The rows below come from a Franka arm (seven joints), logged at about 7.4 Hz.
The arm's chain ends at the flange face. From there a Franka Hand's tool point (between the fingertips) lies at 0.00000 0.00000 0.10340 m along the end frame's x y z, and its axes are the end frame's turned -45 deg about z.
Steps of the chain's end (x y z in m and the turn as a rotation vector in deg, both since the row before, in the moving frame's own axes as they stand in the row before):
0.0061 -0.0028 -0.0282 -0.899 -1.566 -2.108
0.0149 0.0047 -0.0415 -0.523 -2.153 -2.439
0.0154 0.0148 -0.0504 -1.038 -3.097 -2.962
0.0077 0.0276 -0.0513 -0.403 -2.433 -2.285
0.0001 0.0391 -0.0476 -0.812 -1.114 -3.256
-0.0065 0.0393 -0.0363 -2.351 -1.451 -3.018
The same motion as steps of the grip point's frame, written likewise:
0.0031 0.0015 -0.0283 0.472 -1.743 -2.108
0.0038 0.0119 -0.0416 1.153 -1.892 -2.439
-0.0049 0.0189 -0.0506 1.456 -2.924 -2.962
-0.0177 0.0224 -0.0514 1.435 -2.005 -2.285
-0.0300 0.0274 -0.0476 0.214 -1.362 -3.256
-0.0372 0.0245 -0.0364 -0.636 -2.688 -3.018

